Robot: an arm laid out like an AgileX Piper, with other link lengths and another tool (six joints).
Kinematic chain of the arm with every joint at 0, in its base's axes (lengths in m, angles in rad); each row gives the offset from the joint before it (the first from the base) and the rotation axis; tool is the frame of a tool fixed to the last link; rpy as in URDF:
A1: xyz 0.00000 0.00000 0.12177 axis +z
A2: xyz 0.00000 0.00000 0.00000 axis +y
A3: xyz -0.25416 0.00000 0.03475 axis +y
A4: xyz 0.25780 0.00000 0.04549 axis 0.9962 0 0.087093
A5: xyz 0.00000 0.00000 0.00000 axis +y
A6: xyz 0.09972 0.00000 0.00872 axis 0.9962 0 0.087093
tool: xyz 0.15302 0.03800 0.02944 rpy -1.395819 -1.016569 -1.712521
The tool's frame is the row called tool.
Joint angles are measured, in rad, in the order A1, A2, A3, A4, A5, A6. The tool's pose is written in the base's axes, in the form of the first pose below.
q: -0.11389, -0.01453, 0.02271, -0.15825, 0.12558, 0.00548
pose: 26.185 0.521 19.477 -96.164 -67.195 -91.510
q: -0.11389, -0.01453, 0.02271, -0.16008, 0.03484, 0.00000
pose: 26.088 0.906 21.733 -82.773 -67.613 -103.068
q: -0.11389, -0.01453, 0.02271, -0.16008, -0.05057, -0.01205
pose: 25.814 1.298 23.815 -70.008 -67.333 -114.148
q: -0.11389, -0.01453, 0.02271, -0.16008, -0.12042, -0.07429
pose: 25.505 1.667 25.286 -56.263 -68.981 -126.860
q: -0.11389, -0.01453, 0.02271, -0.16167, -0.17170, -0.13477
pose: 25.239 1.945 26.282 -43.439 -70.034 -139.185
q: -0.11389, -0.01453, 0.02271, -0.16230, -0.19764, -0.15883
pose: 25.081 2.080 26.807 -37.462 -69.929 -144.921
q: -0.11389, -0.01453, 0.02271, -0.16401, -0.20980, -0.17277
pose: 25.008 2.151 27.034 -34.174 -69.944 -148.126
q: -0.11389, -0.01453, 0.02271, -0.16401, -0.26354, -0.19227
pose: 24.591 2.421 28.228 -26.721 -68.049 -154.927
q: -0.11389, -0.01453, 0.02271, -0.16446, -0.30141, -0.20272
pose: 24.257 2.615 29.066 -22.559 -66.470 -158.625
